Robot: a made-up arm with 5 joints.
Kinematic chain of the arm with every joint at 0, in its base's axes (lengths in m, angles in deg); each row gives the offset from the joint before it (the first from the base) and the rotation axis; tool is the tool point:
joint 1: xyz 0 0 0.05 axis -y
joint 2: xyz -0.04 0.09 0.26 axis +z
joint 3: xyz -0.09 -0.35 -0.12 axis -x
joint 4: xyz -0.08 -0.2 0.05 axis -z
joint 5: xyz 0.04 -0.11 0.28 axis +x
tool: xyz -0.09 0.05 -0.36
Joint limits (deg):
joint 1: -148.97..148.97
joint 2: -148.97..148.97
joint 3: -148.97..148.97
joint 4: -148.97..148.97
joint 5: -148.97..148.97
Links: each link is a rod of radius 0.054 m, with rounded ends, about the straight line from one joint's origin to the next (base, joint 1, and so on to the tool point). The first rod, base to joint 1, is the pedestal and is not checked.
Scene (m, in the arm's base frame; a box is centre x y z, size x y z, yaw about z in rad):
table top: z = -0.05
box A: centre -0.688 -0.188 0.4 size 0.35 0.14 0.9 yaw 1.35
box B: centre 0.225 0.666 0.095 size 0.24 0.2 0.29 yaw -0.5
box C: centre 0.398 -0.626 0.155 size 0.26 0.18 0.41 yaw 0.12
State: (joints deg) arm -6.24 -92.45 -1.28 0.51 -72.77
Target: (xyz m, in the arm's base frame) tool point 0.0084 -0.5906 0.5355
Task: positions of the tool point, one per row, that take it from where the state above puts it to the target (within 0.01 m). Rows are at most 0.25 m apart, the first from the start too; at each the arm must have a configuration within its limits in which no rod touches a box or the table.
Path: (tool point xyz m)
1: -0.8745 0.2692 0.5788
2: -0.7345 0.1951 0.6723
3: -0.5720 0.1389 0.7348
4: -0.3978 0.1033 0.7639
5: -0.4072 -0.1322 0.7782
6: -0.3364 -0.3595 0.7313
7: -0.1885 -0.5256 0.6402
8: 0.0084 -0.5906 0.5355

